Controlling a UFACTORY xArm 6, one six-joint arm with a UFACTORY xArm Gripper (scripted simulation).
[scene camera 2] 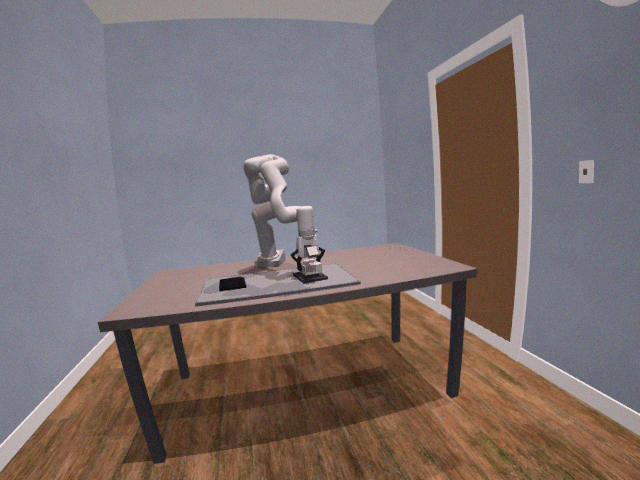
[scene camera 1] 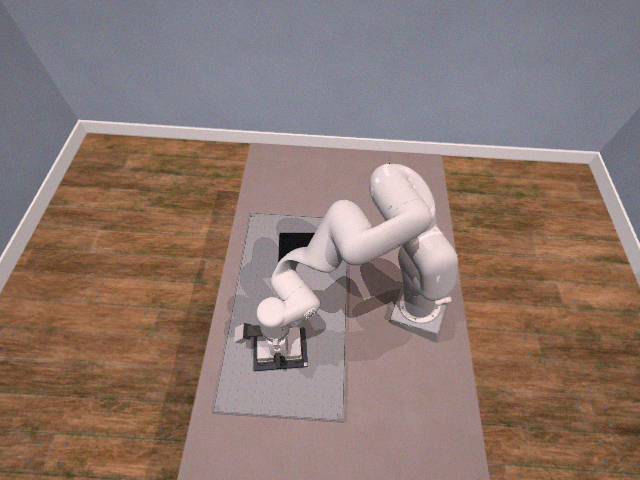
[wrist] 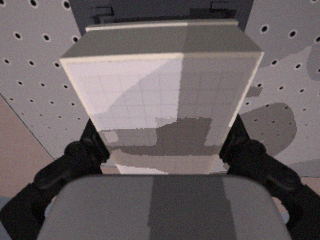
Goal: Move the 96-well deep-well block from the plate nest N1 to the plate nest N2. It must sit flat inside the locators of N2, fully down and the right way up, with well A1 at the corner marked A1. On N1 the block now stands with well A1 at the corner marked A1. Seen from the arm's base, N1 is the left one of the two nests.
Note:
In view: the gripper [scene camera 1: 279, 345] and a white deep-well block [scene camera 1: 294, 343].
The white deep-well block shows as well in the wrist view [wrist: 163, 95]. The gripper is seen too in the wrist view [wrist: 163, 110].

